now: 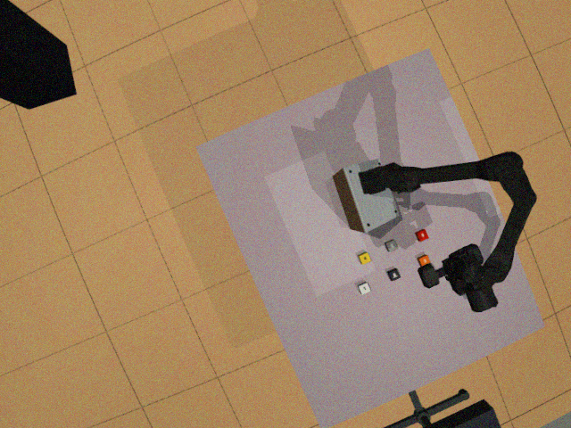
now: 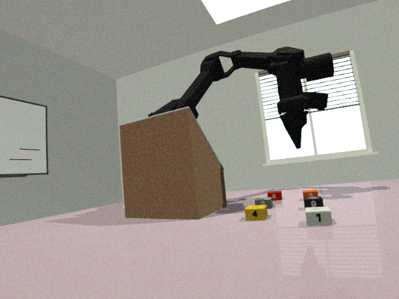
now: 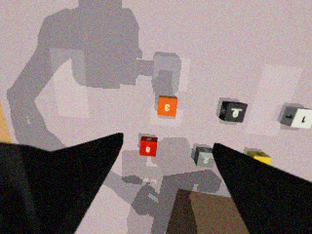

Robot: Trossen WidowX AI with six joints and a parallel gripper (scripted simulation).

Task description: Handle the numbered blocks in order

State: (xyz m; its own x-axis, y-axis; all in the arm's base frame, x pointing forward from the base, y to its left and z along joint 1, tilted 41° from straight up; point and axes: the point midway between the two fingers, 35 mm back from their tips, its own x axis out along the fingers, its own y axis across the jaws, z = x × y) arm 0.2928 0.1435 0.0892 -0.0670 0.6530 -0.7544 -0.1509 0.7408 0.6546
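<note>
My gripper tip is 50 mm short of the white 1 block, 230 mm to the left of it and 110 mm above it. Round my gripper tip: orange 3 block 10 mm ahead, 110 mm below; then black 9 block 30 mm ahead, 120 mm to the right, 110 mm below; then red 8 block 80 mm behind, 10 mm to the left, 110 mm below.
</note>
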